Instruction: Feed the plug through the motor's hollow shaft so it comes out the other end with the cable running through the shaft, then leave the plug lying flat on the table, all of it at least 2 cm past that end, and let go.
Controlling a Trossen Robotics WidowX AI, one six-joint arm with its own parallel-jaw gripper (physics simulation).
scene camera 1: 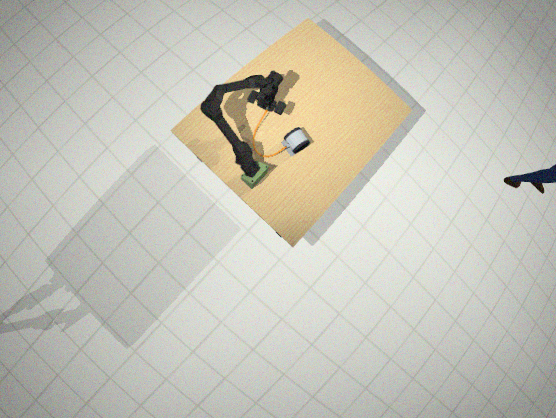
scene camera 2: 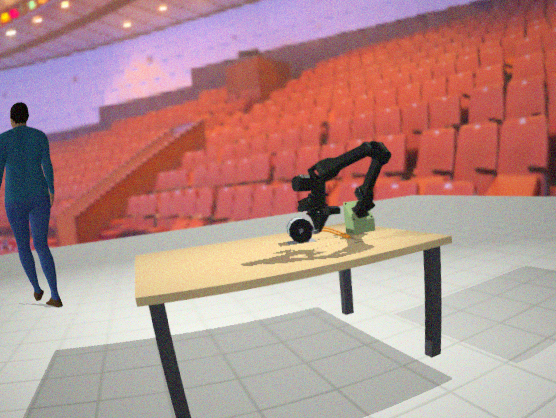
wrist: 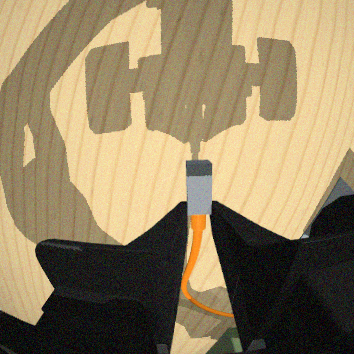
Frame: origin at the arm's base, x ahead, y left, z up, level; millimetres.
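Where they show: gripper, fingertip midpoint: (scene camera 1: pixel 267 109) (scene camera 2: pixel 318 231) (wrist: pixel 197 207); arm's base at its link origin: (scene camera 1: pixel 252 171) (scene camera 2: pixel 360 211).
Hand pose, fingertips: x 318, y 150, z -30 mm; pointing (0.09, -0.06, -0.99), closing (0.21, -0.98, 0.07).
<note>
Each offset is from my fingertips to the centre of the thing. Level surfaces: height alone.
My gripper (scene camera 1: pixel 268 108) (scene camera 2: pixel 317 230) (wrist: pixel 197 207) is shut on the plug {14 mm ahead, 3 mm left, 1 mm up} (wrist: pixel 199 186), a grey block with a dark front end. The plug is held above the table, apart from its shadow. The orange cable (scene camera 1: pixel 254 135) (scene camera 2: pixel 338 232) (wrist: pixel 197 252) runs back from the plug in a loop to the side of the motor {39 mm back, 220 mm right, 12 mm down} (scene camera 1: pixel 297 140) (scene camera 2: pixel 300 230). The motor is a silver cylinder with a black end, lying on its side, and stands apart from the plug. A grey corner at the right of the wrist view seems to be part of it. Its shaft opening is too small to make out.
The wooden table {63 mm down} (scene camera 1: pixel 345 85) (scene camera 2: pixel 200 265) carries the green arm base (scene camera 1: pixel 255 174) (scene camera 2: pixel 359 220) (wrist: pixel 228 342) near one edge, close to the cable loop. Arm shadows lie across the table. A person (scene camera 2: pixel 27 165) stands away from the table.
</note>
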